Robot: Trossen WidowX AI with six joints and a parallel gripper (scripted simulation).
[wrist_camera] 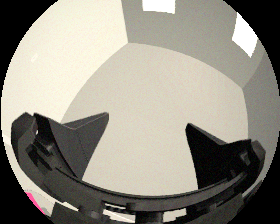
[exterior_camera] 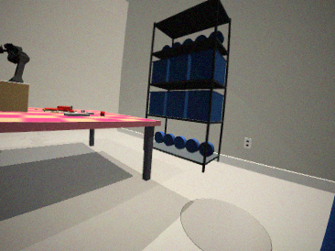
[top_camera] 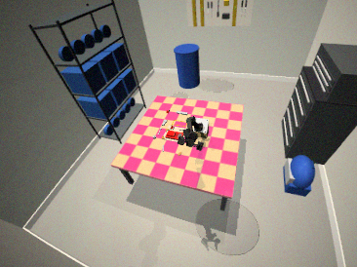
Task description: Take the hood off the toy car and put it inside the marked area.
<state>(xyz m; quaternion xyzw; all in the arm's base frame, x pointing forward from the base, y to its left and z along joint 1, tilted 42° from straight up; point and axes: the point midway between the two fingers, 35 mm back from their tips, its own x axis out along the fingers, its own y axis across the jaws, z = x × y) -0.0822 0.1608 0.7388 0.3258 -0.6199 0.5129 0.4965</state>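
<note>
Now: the red hood 38 cm ahead of my gripper tip, 58 cm to the right of it and 57 cm below it. The rest, counted from my gripper tip: white wheel 58 cm ahead, 52 cm to the right, 60 cm below.
</note>
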